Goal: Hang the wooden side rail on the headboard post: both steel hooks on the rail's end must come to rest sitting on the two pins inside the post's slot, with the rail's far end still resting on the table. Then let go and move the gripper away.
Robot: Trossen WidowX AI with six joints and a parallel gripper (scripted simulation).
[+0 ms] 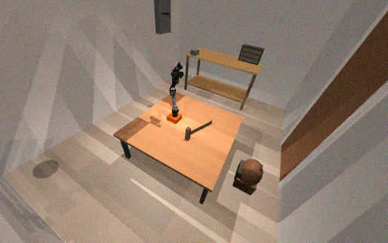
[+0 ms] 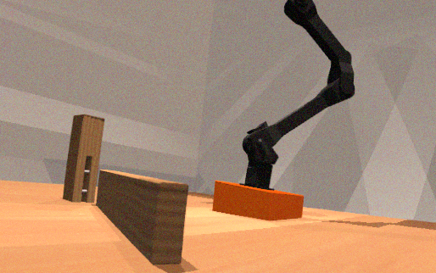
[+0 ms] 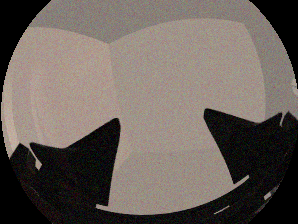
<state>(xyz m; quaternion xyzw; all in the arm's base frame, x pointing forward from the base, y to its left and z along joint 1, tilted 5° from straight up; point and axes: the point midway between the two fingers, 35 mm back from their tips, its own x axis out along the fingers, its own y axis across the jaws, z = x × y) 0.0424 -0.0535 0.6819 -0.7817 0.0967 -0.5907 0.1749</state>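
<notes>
The headboard post is 70 cm below my gripper tip, 30 cm ahead of it and 22 cm to the right of it.
</notes>
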